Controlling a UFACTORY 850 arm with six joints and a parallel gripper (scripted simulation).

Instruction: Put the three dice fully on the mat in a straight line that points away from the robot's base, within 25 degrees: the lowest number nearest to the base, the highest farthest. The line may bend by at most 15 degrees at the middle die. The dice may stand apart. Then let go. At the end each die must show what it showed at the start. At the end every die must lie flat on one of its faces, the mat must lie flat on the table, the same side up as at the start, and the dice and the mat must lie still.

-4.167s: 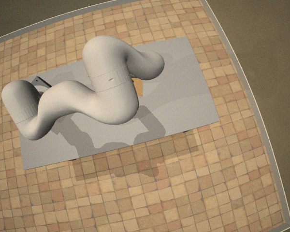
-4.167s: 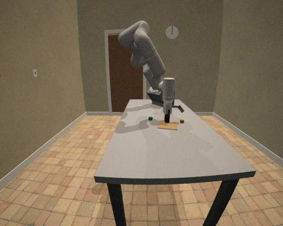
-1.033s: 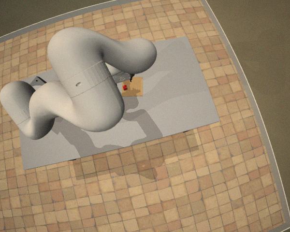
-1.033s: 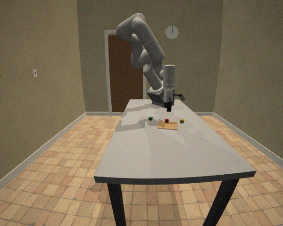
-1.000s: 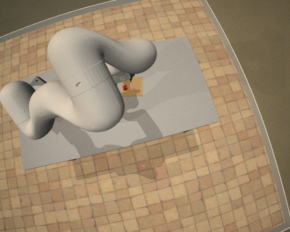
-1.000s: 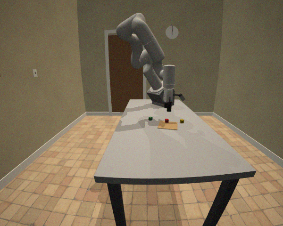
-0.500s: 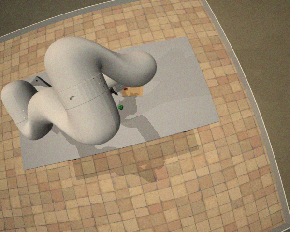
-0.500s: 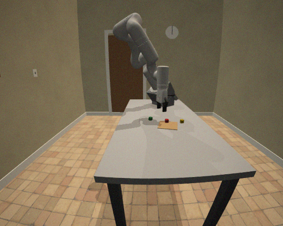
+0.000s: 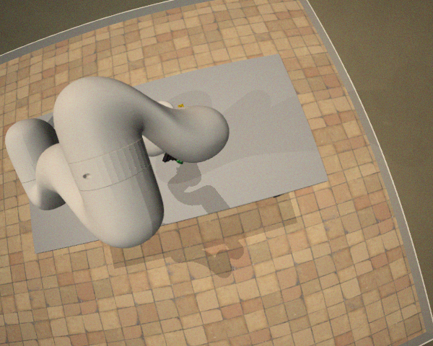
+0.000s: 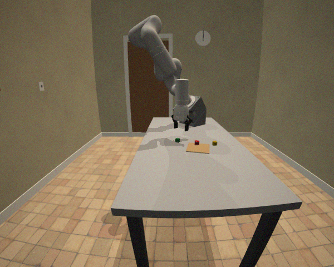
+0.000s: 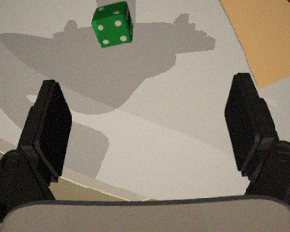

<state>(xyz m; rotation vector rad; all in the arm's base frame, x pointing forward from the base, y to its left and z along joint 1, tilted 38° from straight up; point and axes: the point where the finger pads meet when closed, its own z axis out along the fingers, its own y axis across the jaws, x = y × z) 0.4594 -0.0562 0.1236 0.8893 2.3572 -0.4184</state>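
The green die lies 90 mm below my hand, 20 mm to the right of it and 10 mm behind it. Also, from my hand: red die (100 mm to the left, 90 mm below, 50 mm ahead); yellow die (220 mm to the left, 90 mm below, 60 mm ahead); mat (100 mm to the left, 100 mm below, 100 mm ahead).
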